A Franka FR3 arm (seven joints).
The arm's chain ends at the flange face. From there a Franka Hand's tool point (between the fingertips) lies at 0.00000 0.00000 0.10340 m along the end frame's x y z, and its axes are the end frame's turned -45 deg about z.
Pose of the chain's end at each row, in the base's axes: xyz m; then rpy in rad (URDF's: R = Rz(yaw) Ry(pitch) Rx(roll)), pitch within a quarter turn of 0, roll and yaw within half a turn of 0:
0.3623, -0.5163, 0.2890, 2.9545, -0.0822, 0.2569
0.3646, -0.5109, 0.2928, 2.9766, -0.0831, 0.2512
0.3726, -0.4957, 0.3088, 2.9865, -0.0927, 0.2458
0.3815, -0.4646, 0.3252, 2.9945, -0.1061, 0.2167
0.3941, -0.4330, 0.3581, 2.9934, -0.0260, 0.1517
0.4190, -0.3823, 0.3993, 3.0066, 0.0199, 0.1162
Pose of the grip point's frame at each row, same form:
0.3753, -0.5328, 0.1877, 2.9508, 0.0731, 1.0276
0.3770, -0.5252, 0.1912, 2.9660, 0.0571, 1.0247
0.3857, -0.5089, 0.2071, 2.9663, 0.0433, 1.0202
0.3953, -0.4771, 0.2235, 2.9626, 0.0282, 0.9917
0.3990, -0.4477, 0.2559, 3.0181, 0.0861, 0.9298
0.4186, -0.3964, 0.2969, 3.0599, 0.1094, 0.8985

